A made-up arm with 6 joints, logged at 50 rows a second.
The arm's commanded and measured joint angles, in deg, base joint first. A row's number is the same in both.
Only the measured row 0 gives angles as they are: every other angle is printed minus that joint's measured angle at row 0.
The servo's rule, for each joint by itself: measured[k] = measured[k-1] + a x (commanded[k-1-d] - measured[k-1]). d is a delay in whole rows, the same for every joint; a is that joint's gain. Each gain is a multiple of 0.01, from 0.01 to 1. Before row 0 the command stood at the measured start. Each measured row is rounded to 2 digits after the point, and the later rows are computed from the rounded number. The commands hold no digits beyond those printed.
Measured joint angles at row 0:
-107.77, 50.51, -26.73, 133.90, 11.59, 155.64
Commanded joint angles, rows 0 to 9:
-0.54, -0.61, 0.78, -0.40, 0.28, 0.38
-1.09, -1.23, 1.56, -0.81, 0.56, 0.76
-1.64, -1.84, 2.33, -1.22, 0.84, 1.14
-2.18, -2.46, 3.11, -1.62, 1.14, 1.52
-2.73, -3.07, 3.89, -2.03, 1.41, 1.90
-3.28, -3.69, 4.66, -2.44, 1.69, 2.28
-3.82, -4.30, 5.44, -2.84, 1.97, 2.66
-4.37, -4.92, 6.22, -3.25, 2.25, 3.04
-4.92, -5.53, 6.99, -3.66, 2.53, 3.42
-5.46, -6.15, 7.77, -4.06, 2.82, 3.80
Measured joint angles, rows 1 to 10:
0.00, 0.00, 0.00, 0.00, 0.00, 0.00
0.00, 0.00, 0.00, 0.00, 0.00, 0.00
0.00, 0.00, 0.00, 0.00, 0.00, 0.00
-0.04, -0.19, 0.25, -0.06, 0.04, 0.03
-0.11, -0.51, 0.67, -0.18, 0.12, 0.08
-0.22, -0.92, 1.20, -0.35, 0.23, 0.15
-0.36, -1.40, 1.81, -0.55, 0.37, 0.25
-0.53, -1.92, 2.48, -0.79, 0.53, 0.37
-0.72, -2.47, 3.18, -1.05, 0.70, 0.50
-0.94, -3.04, 3.90, -1.34, 0.89, 0.65
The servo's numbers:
d 3
a 0.07 0.31 0.32 0.16 0.15 0.07

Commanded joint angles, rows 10 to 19:
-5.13, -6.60, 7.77, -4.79, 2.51, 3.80
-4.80, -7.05, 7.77, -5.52, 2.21, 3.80
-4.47, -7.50, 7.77, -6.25, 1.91, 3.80
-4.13, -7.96, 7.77, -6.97, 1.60, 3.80
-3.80, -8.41, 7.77, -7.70, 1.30, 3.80
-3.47, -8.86, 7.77, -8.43, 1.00, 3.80
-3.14, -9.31, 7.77, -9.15, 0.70, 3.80
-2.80, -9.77, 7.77, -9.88, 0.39, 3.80
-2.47, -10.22, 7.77, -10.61, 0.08, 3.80
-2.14, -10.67, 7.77, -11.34, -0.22, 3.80
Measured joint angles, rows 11 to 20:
-1.18, -3.62, 4.64, -1.65, 1.09, 0.82
-1.44, -4.21, 5.39, -1.97, 1.31, 1.00
-1.72, -4.81, 6.15, -2.30, 1.54, 1.20
-1.96, -5.36, 6.67, -2.70, 1.69, 1.38
-2.16, -5.88, 7.02, -3.15, 1.77, 1.55
-2.32, -6.38, 7.26, -3.65, 1.79, 1.71
-2.45, -6.87, 7.42, -4.18, 1.76, 1.86
-2.54, -7.35, 7.53, -4.74, 1.69, 2.00
-2.61, -7.82, 7.61, -5.33, 1.59, 2.13
-2.65, -8.28, 7.66, -5.94, 1.46, 2.25

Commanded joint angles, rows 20 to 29:
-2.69, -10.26, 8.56, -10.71, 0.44, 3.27
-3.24, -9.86, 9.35, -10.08, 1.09, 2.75
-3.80, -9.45, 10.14, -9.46, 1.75, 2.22
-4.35, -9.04, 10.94, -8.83, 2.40, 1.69
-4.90, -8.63, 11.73, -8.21, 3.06, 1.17
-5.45, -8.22, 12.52, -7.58, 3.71, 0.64
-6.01, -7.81, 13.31, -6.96, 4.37, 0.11
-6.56, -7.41, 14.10, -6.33, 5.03, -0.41
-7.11, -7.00, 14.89, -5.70, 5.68, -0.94
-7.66, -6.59, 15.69, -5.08, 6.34, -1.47
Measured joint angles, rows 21 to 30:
-2.66, -8.74, 7.70, -6.57, 1.30, 2.36
-2.65, -9.20, 7.72, -7.22, 1.12, 2.46
-2.61, -9.66, 7.74, -7.88, 0.92, 2.55
-2.62, -9.85, 8.00, -8.33, 0.85, 2.60
-2.66, -9.85, 8.43, -8.61, 0.89, 2.61
-2.74, -9.73, 8.98, -8.75, 1.02, 2.58
-2.85, -9.52, 9.61, -8.76, 1.23, 2.52
-2.99, -9.24, 10.29, -8.67, 1.50, 2.43
-3.16, -8.92, 11.00, -8.50, 1.83, 2.30
-3.36, -8.58, 11.74, -8.25, 2.21, 2.15

